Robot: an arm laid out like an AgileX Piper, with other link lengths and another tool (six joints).
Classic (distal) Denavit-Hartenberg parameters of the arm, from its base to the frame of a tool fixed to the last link. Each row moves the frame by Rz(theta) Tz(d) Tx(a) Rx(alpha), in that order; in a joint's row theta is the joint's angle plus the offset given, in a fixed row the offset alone. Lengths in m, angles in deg.
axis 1: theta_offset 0  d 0.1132  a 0  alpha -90
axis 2: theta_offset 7.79  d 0  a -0.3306  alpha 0
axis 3: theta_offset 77.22  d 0  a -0.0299  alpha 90
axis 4: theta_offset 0  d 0.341  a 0  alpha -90
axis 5: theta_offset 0  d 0  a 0  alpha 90
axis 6: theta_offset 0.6  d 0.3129  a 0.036  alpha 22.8
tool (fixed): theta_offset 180  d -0.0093  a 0  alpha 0
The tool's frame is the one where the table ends.
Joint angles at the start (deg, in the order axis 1, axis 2, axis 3, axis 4, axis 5, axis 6): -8.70, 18.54, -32.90, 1.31, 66.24, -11.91
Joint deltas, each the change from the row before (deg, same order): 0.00, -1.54, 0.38, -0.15, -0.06, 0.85; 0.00, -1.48, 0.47, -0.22, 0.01, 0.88; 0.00, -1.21, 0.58, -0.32, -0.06, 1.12; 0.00, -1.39, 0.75, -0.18, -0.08, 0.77; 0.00, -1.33, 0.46, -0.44, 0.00, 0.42; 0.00, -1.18, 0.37, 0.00, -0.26, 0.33
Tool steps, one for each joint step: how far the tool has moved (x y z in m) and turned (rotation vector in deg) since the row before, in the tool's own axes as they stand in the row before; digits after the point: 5 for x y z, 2 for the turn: 0.00029, 0.00125, -0.00236, -0.36, 0.79, 1.16; -0.00085, 0.00114, -0.00170, -0.36, 0.58, 1.08; -0.00178, 0.00081, -0.00026, -0.39, 0.21, 1.15; -0.00242, 0.00013, -0.00008, -0.26, 0.37, 0.90; -0.00104, 0.00225, -0.00058, -0.51, 0.65, 0.53; 0.00100, 0.00040, -0.00118, -0.13, 0.85, 0.72
